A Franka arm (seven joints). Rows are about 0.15 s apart.
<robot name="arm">
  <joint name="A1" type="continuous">
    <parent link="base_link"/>
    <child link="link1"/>
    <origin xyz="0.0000 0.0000 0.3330" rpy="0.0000 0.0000 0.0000"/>
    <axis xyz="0 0 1"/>
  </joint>
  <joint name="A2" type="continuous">
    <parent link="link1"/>
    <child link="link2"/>
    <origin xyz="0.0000 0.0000 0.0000" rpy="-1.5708 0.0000 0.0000"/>
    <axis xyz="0 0 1"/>
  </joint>
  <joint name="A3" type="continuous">
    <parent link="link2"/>
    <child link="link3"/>
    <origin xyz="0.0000 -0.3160 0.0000" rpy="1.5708 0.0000 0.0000"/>
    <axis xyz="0 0 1"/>
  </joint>
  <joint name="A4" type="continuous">
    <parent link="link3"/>
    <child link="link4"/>
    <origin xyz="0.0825 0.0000 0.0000" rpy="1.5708 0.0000 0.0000"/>
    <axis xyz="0 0 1"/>
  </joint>
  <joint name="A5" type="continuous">
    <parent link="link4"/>
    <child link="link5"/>
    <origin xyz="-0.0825 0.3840 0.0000" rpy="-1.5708 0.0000 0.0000"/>
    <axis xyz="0 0 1"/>
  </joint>
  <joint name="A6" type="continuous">
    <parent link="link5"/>
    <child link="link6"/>
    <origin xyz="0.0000 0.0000 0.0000" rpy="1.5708 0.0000 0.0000"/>
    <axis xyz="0 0 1"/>
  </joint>
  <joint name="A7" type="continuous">
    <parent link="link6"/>
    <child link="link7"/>
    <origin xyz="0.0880 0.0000 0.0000" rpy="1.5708 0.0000 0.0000"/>
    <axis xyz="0 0 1"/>
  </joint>
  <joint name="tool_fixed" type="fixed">
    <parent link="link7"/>
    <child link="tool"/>
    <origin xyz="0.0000 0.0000 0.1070" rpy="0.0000 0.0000 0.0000"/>
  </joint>
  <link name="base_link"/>
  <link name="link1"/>
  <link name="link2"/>
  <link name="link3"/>
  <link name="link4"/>
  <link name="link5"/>
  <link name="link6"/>
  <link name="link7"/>
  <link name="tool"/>
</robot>
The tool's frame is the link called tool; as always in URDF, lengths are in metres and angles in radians. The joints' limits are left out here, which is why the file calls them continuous.
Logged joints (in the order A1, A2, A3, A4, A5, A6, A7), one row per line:
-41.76, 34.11, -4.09, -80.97, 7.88, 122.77, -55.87
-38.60, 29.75, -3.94, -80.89, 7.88, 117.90, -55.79
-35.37, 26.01, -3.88, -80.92, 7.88, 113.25, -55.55
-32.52, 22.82, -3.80, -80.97, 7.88, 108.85, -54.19
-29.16, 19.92, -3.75, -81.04, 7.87, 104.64, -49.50
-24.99, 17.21, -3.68, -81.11, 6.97, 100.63, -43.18
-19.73, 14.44, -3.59, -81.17, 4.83, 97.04, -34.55
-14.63, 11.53, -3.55, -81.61, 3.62, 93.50, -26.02
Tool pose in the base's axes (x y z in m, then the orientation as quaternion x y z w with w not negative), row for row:
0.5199, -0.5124, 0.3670, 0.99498, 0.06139, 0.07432, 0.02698
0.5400, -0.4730, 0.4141, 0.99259, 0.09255, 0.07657, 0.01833
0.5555, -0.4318, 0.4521, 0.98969, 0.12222, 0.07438, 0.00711
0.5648, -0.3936, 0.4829, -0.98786, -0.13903, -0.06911, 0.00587
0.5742, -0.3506, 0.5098, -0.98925, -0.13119, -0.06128, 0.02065
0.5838, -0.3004, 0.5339, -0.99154, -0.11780, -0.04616, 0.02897
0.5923, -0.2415, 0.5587, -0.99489, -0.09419, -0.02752, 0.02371
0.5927, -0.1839, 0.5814, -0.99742, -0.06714, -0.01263, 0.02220
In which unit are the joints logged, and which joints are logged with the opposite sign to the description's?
The joints are logged in degrees. Opposite sign: none.
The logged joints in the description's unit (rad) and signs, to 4 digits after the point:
-0.7288, 0.5953, -0.0714, -1.4132, 0.1375, 2.1427, -0.9751
-0.6737, 0.5192, -0.0688, -1.4118, 0.1375, 2.0577, -0.9737
-0.6173, 0.4540, -0.0677, -1.4123, 0.1375, 1.9766, -0.9695
-0.5676, 0.3983, -0.0663, -1.4132, 0.1375, 1.8998, -0.9458
-0.5089, 0.3477, -0.0654, -1.4144, 0.1374, 1.8263, -0.8639
-0.4362, 0.3004, -0.0642, -1.4156, 0.1216, 1.7563, -0.7536
-0.3444, 0.2520, -0.0627, -1.4167, 0.0843, 1.6937, -0.6030
-0.2553, 0.2012, -0.0620, -1.4244, 0.0632, 1.6319, -0.4541

